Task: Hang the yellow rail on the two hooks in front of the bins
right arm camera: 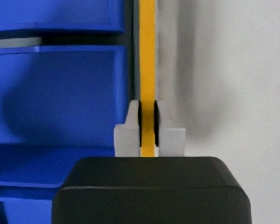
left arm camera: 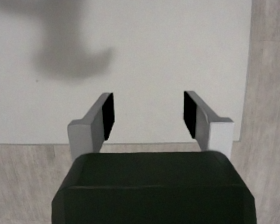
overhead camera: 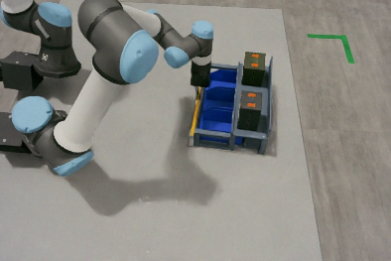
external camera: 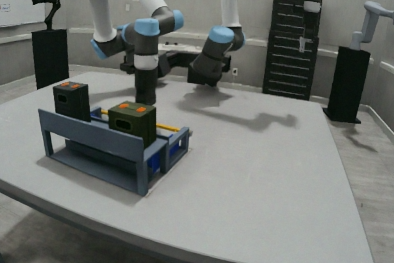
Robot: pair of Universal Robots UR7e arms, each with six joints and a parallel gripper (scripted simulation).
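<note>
Right now my right hand is 2 cm above the yellow rail. Round my right hand: blue-grey shelf 13 cm ahead, 4 cm to the right, 1 cm below.
</note>
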